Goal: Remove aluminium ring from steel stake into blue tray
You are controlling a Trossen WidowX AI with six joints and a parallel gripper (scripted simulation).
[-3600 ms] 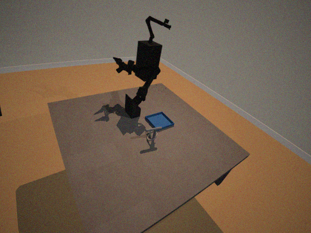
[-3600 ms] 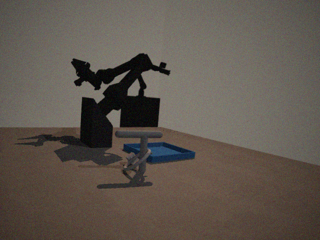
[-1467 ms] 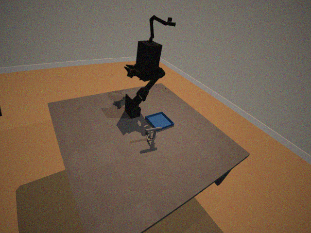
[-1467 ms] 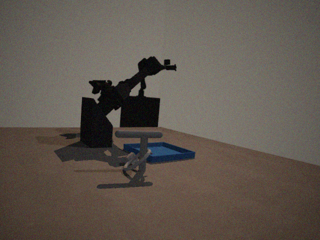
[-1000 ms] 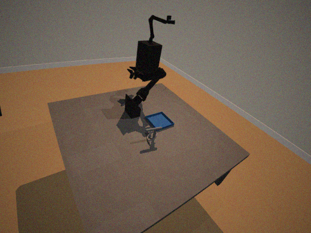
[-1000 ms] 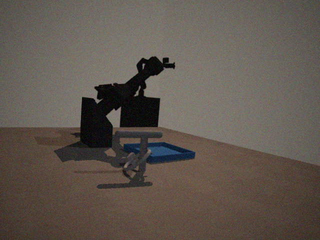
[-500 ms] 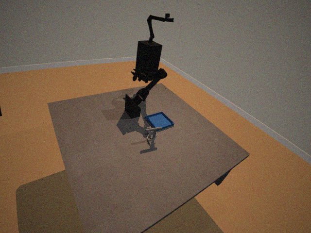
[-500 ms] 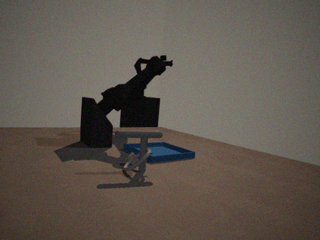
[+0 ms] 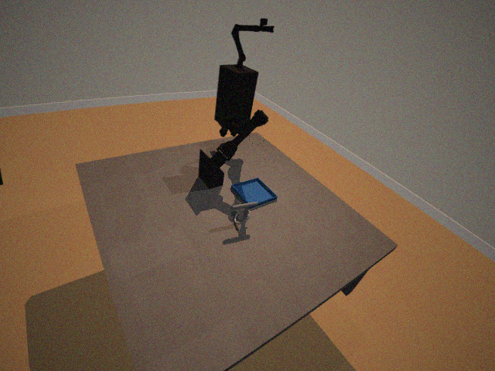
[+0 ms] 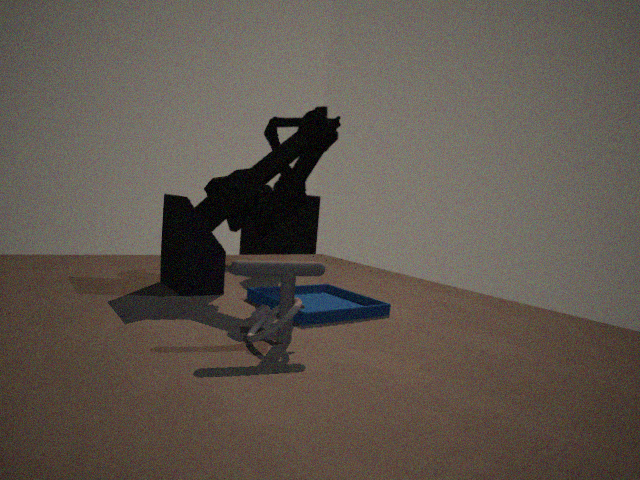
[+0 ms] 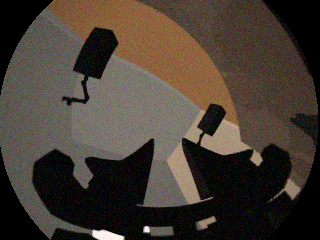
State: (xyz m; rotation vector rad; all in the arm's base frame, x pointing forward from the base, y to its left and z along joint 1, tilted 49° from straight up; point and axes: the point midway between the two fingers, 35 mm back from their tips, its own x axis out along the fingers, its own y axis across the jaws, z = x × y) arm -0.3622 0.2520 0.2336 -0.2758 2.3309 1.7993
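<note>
Right now the aluminium ring is 71 cm ahead of my gripper tip, 39 cm to the right of it and 12 cm below it. Also, from my gripper tip: blue tray (60 cm ahead, 19 cm to the right, 14 cm below).
</note>
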